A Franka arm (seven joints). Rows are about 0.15 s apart.
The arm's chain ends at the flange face. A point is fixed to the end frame.
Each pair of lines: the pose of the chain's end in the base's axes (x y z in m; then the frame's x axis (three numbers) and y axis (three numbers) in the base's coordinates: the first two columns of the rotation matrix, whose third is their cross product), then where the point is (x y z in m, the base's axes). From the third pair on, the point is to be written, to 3 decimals.
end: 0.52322 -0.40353 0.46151 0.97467 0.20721 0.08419 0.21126 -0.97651 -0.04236
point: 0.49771 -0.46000 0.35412
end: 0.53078 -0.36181 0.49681 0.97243 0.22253 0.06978 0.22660 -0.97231 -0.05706
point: 0.50435 -0.41750 0.38924
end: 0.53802 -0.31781 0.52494 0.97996 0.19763 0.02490 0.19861 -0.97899 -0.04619
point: 0.506 -0.375 0.420
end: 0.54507 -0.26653 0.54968 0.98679 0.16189 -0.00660 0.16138 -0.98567 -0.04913
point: 0.507 -0.323 0.446
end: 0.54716 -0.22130 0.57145 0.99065 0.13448 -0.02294 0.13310 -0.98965 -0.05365
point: 0.506 -0.276 0.468
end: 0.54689 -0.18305 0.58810 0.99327 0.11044 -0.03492 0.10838 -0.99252 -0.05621
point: 0.503 -0.237 0.485
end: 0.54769 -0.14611 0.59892 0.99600 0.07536 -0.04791 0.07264 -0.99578 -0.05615
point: 0.501 -0.198 0.497
